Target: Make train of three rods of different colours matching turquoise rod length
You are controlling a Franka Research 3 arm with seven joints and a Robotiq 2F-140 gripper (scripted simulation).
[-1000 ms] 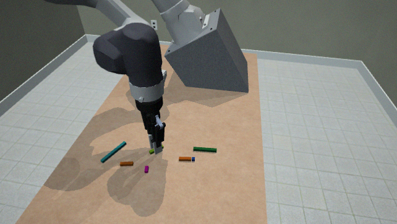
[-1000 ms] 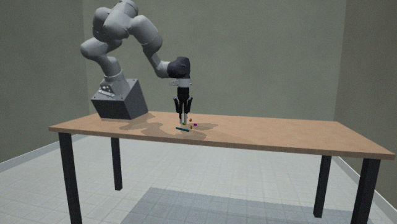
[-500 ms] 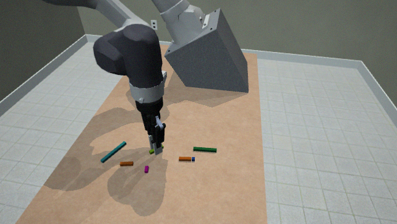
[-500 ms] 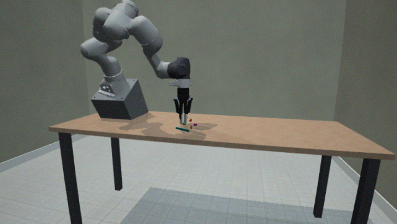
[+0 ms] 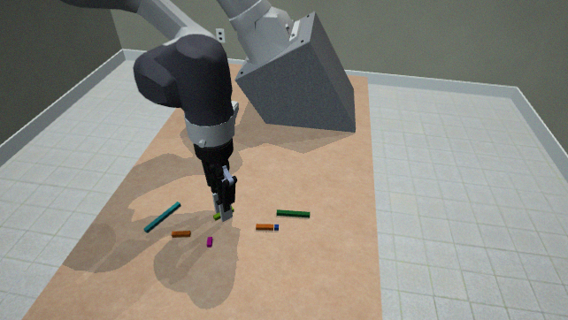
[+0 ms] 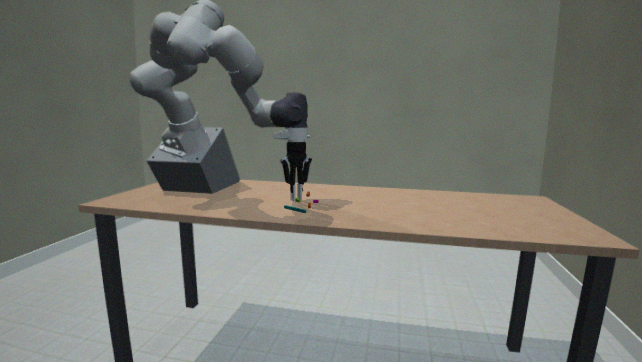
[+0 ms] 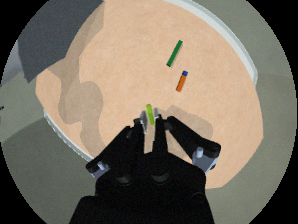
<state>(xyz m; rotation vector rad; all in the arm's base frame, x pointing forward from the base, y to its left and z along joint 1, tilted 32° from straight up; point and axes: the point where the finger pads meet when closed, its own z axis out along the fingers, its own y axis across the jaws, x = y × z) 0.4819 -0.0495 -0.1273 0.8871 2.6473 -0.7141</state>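
Now: the lime rod 30 mm below my hand. Also, from my hand: blue rod (130 mm to the left, 30 mm below); then magenta rod (80 mm ahead, 30 mm below); then turquoise rod (50 mm ahead, 130 mm to the right, 30 mm below).
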